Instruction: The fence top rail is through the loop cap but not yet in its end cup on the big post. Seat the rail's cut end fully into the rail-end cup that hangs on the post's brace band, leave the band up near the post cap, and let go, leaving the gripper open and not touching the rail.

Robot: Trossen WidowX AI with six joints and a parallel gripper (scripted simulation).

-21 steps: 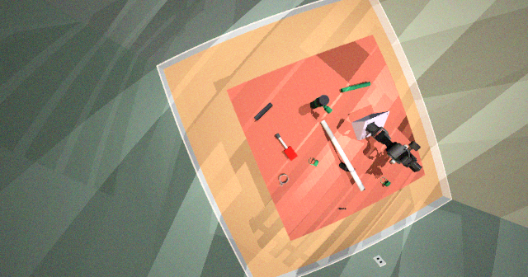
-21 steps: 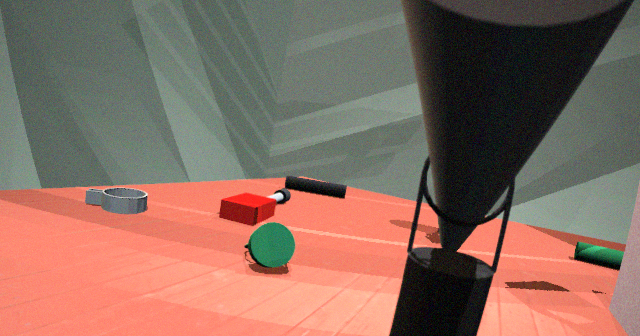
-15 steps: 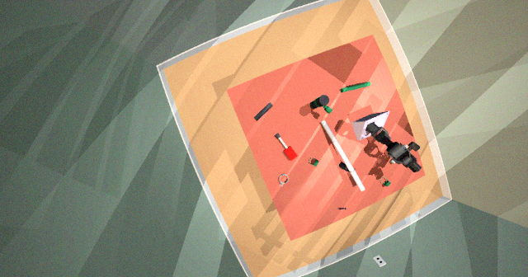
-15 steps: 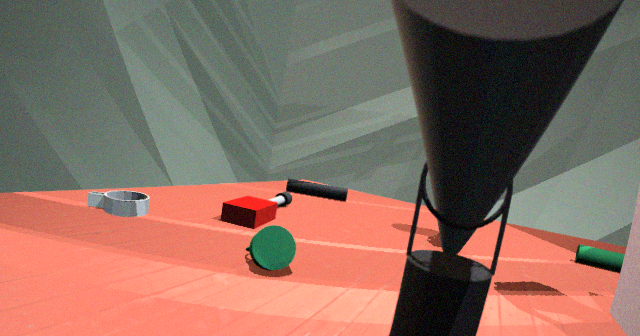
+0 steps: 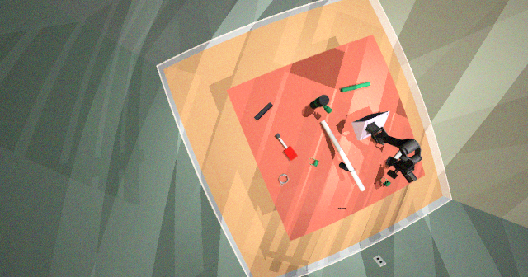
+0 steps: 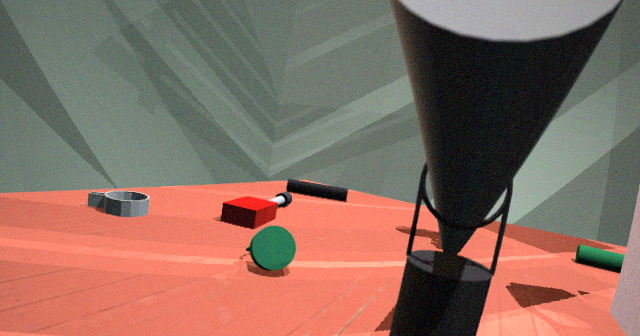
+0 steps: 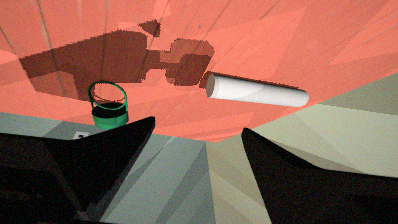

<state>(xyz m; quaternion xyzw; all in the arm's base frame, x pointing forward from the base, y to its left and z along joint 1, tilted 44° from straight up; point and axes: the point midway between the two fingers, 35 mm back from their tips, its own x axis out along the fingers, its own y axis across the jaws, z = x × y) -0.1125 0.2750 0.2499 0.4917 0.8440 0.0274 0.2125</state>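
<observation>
Right now the green rail-end cup is 62 cm to the right of my gripper tip, 38 cm ahead of it and 3 cm above it. The rest, counted from my gripper tip: bolt: 49 cm ahead, 18 cm to the left, 8 cm below; then short white cylinder: 12 cm behind, 7 cm below, 4 cm to the right; then green rod: 68 cm to the right, 7 cm below, 4 cm ahead.
</observation>
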